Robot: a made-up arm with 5 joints. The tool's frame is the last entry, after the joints. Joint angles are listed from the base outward. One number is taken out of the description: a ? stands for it. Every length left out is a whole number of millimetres.
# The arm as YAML. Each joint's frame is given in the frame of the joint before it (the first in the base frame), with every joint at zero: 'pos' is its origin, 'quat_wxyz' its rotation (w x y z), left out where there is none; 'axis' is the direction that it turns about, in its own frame. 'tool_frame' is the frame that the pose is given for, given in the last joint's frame.
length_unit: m
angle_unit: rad
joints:
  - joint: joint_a
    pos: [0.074, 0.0, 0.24]
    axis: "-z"
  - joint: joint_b
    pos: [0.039, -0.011, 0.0]
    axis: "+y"
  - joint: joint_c
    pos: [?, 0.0, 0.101]
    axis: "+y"
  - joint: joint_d
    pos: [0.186, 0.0, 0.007]
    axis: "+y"
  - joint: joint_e
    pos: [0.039, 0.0, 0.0]
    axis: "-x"
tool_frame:
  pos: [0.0, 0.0, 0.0]
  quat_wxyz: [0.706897, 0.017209, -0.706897, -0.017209]
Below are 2 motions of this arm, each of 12 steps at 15 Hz.
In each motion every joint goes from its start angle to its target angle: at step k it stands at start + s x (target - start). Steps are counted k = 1, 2, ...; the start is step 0. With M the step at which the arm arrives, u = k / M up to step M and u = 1 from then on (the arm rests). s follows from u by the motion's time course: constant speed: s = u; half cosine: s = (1 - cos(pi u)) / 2; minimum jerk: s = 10 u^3 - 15 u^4 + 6 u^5.
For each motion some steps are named. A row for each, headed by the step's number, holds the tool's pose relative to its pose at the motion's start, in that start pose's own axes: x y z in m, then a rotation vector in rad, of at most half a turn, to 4 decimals.
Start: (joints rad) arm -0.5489 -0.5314 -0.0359 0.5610 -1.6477
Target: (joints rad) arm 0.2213 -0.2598 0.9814 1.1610 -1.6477
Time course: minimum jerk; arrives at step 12
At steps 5, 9, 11, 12:
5: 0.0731 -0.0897 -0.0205 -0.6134 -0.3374 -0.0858
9: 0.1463 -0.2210 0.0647 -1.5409 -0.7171 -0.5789
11: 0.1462 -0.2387 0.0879 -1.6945 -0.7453 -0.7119
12: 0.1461 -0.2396 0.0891 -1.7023 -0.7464 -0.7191

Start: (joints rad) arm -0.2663 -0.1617 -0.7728 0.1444 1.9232
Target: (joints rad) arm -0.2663 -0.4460 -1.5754 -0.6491 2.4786
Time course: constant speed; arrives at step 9
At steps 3, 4, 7, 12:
3: -0.0278 -0.0886 0.0379 -0.5790 0.2423 0.1790
4: -0.0358 -0.1141 0.0585 -0.7625 0.3471 0.2323
7: -0.0539 -0.1720 0.1382 -1.2778 0.7311 0.3517
12: -0.0601 -0.1916 0.2006 -1.5862 1.0425 0.3799

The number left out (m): 0.025
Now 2 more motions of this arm.
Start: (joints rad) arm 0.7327 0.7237 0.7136 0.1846 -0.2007
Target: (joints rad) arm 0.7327 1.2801 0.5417 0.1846 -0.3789
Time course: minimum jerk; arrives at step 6
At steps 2, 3, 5, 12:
2: -0.0107 -0.0027 -0.0126 -0.0214 0.0778 -0.0374
3: -0.0278 -0.0071 -0.0289 -0.0557 0.1841 -0.0888
5: -0.0600 -0.0153 -0.0510 -0.1222 0.3506 -0.1699
12: -0.0627 -0.0160 -0.0524 -0.1278 0.3632 -0.1760

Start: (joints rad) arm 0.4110 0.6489 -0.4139 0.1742 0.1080
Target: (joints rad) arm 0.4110 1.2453 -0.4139 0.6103 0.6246
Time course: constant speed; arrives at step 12
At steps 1, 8, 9, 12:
1: -0.0149 0.0009 -0.0061 0.0069 0.0858 0.0430
8: -0.1239 0.0074 -0.0240 0.1587 0.6732 0.3306
9: -0.1395 0.0083 -0.0230 0.1950 0.7542 0.3678
12: -0.1851 0.0110 -0.0150 0.3258 0.9910 0.4695

